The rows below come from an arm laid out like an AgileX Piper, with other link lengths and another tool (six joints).
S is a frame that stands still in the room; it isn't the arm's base.
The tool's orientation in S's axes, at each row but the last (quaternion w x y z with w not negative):
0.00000 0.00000 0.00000 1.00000
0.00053 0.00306 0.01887 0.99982
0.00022 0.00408 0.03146 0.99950
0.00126 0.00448 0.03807 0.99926
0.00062 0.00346 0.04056 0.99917
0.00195 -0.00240 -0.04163 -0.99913
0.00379 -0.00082 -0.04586 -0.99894
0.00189 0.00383 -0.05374 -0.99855
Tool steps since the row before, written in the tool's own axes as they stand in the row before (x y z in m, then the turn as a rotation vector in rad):
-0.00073 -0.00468 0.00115 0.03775 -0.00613 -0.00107
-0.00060 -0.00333 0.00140 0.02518 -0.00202 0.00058
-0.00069 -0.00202 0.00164 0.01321 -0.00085 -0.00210
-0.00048 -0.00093 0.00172 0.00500 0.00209 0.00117
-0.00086 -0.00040 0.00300 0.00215 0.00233 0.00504
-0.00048 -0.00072 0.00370 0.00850 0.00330 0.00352
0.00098 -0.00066 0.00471 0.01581 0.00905 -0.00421
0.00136 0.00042 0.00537 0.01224 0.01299 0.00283
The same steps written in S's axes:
0.00073 0.00468 0.00115 -0.03775 0.00613 -0.00107
0.00061 0.00338 0.00127 -0.02517 0.00207 0.00066
0.00070 0.00212 0.00150 -0.01323 0.00073 -0.00204
0.00050 0.00106 0.00164 -0.00499 -0.00198 0.00137
0.00088 0.00064 0.00295 -0.00212 -0.00191 0.00523
0.00049 0.00103 0.00362 -0.00847 -0.00303 0.00382
-0.00098 0.00108 0.00463 -0.01575 -0.00952 -0.00333
-0.00140 0.00015 0.00537 -0.01222 -0.01266 0.00412

